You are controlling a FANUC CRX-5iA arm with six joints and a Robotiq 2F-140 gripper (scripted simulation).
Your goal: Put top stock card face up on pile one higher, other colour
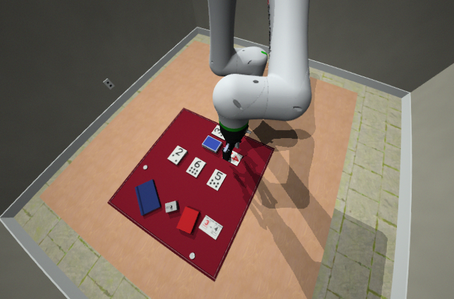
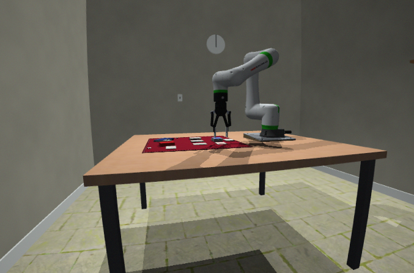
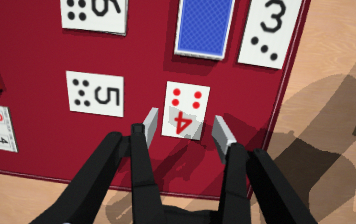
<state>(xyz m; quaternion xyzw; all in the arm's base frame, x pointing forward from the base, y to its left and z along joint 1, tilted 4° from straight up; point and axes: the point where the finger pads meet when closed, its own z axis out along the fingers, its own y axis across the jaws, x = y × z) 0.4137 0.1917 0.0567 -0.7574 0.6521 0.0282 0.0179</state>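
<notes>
The red card cloth lies 190 mm ahead of my hand, 90 mm to the right of it and 80 mm below it. From my hand the other things lie so: red box (360 mm ahead, 30 mm to the left, 60 mm below); then small white box (370 mm ahead, 70 mm to the right, 50 mm below); then blue notebook (410 mm ahead, 190 mm to the right, 70 mm below).
</notes>
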